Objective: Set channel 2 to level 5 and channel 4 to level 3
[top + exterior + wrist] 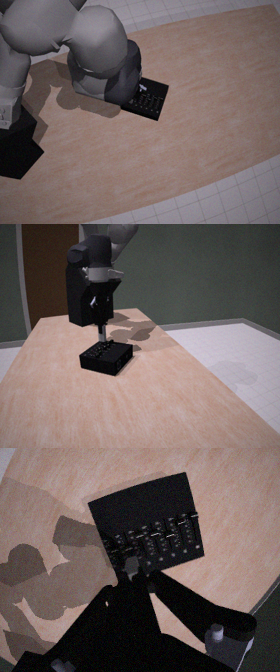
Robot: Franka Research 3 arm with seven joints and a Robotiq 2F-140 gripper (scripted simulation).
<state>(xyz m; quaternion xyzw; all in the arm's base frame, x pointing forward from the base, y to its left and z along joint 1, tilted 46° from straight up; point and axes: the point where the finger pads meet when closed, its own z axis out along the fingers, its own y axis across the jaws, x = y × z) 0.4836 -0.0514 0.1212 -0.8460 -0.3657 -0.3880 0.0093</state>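
My hand is 4 cm to the right of the fader cap and 4 cm above it.
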